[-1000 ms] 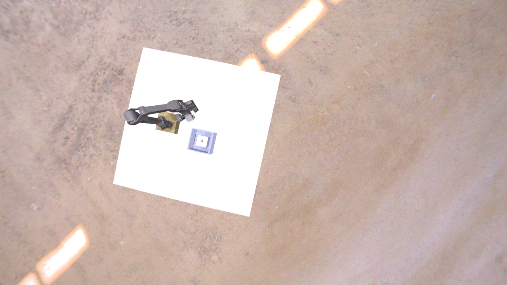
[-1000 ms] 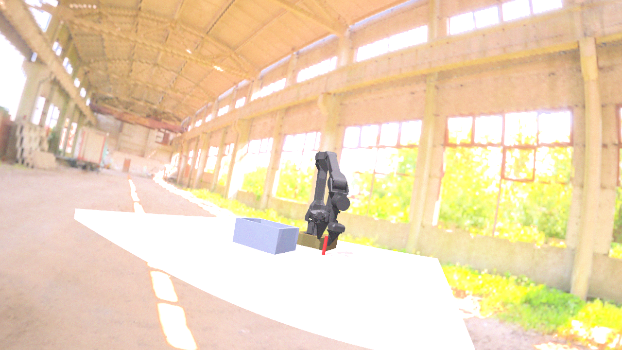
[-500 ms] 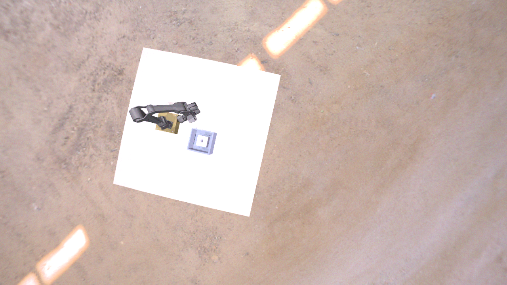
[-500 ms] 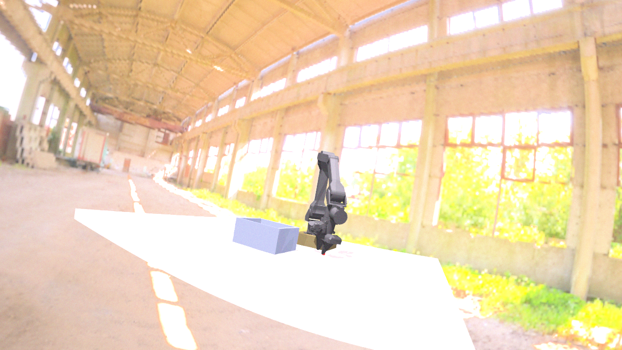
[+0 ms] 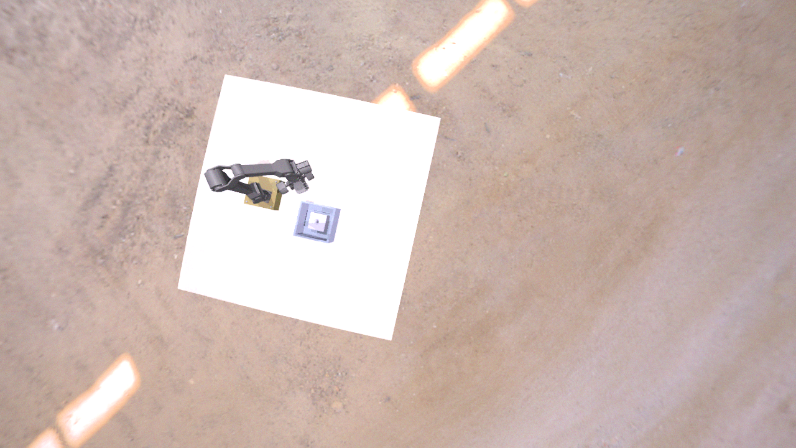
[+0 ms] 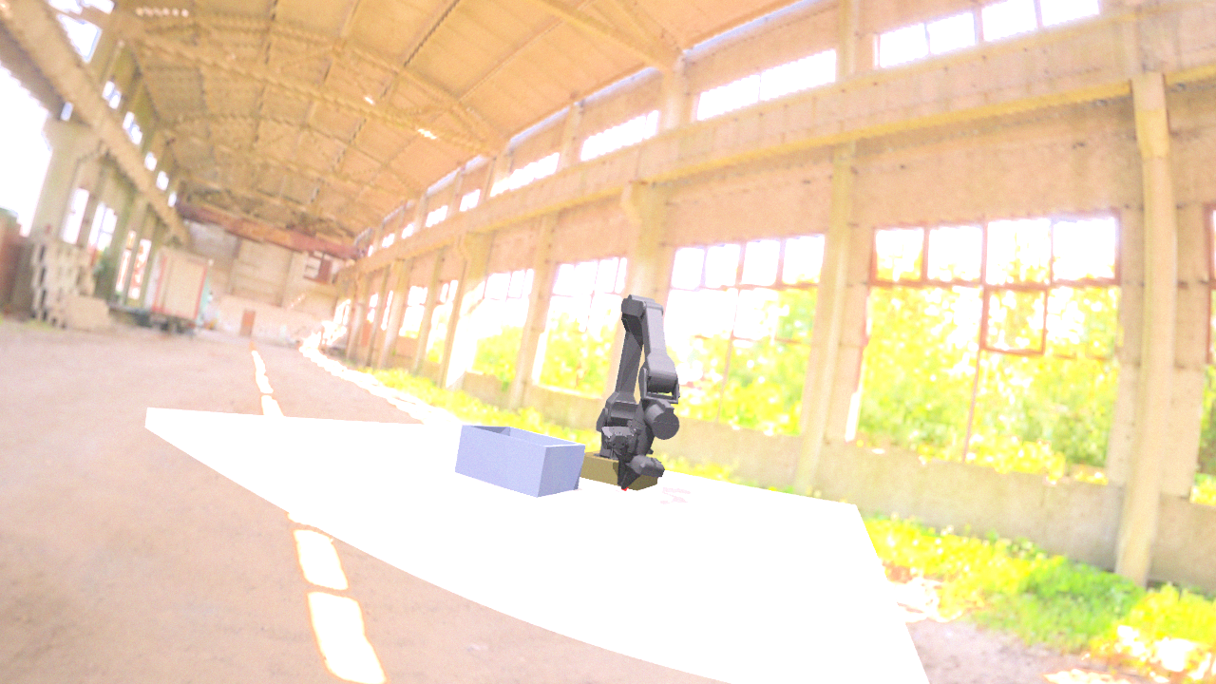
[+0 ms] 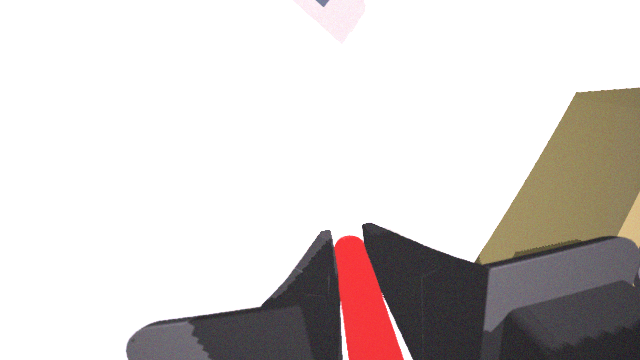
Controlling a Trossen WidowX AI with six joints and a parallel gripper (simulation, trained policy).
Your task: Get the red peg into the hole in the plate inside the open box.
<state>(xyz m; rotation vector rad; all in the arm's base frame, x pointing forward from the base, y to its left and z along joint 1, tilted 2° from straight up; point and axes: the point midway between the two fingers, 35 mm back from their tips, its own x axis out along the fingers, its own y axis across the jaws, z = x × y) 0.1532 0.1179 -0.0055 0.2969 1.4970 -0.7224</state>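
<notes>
Now: gripper tip 170 mm short of the box, 150 mm to the left of it and 10 mm below it. From my gripper tip the other things lie so: red peg (30 mm above, 10 mm to the left).
</notes>
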